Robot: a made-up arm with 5 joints. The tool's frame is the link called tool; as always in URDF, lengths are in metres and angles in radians.
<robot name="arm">
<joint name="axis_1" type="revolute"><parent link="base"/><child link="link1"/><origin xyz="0.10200 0.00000 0.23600" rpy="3.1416 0.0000 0.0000"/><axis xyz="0 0 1"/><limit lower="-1.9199" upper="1.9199" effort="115" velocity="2.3"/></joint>
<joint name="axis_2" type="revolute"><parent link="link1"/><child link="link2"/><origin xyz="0.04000 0.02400 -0.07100" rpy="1.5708 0.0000 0.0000"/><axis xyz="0 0 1"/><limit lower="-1.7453" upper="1.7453" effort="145" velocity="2.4"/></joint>
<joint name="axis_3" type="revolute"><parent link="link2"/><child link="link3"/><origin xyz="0.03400 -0.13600 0.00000" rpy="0.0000 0.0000 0.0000"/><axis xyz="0 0 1"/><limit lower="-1.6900" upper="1.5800" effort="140" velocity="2.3"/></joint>
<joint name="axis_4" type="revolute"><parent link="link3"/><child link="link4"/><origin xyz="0.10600 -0.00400 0.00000" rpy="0.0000 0.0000 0.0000"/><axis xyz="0 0 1"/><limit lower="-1.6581" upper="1.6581" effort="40" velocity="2.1"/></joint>
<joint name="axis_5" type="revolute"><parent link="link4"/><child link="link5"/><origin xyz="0.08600 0.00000 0.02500" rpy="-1.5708 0.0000 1.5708"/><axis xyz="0 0 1"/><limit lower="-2.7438" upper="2.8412" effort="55" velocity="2.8"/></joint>
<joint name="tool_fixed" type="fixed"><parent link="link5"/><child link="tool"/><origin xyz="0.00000 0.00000 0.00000" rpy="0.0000 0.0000 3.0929"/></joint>
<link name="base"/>
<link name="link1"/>
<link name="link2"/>
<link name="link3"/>
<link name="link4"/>
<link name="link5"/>
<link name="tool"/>
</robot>
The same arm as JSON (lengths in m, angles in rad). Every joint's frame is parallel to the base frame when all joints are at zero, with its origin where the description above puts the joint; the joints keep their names.
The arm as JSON. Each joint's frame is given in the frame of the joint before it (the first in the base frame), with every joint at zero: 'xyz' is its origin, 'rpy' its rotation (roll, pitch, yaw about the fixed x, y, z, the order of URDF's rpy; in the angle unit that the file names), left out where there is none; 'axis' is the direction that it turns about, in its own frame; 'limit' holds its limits. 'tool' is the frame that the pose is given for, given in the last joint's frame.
{"units": {"length": "m", "angle": "rad"}, "joints": [
  {"name": "axis_1", "type": "revolute", "origin": {"xyz": [0.102, 0.0, 0.236]}, "axis": [0.0, 0.0, -1.0], "limit": {"lower": -1.9199, "upper": 1.9199}},
  {"name": "axis_2", "type": "revolute", "origin": {"xyz": [0.04, -0.024, 0.071]}, "axis": [0.0, 1.0, 0.0], "limit": {"lower": -1.7453, "upper": 1.7453}},
  {"name": "axis_3", "type": "revolute", "origin": {"xyz": [0.034, 0.0, 0.136]}, "axis": [0.0, 1.0, 0.0], "limit": {"lower": -1.69, "upper": 1.58}},
  {"name": "axis_4", "type": "revolute", "origin": {"xyz": [0.106, 0.0, 0.004]}, "axis": [0.0, 1.0, 0.0], "limit": {"lower": -1.6581, "upper": 1.6581}},
  {"name": "axis_5", "type": "revolute", "origin": {"xyz": [0.086, 0.025, 0.0]}, "axis": [-1.0, 0.0, 0.0], "limit": {"lower": -2.7438, "upper": 2.8412}}
], "tool": {"origin": {"xyz": [0.0, 0.0, 0.0], "rpy": [1.5707, -1.5221, -1.5707]}}}

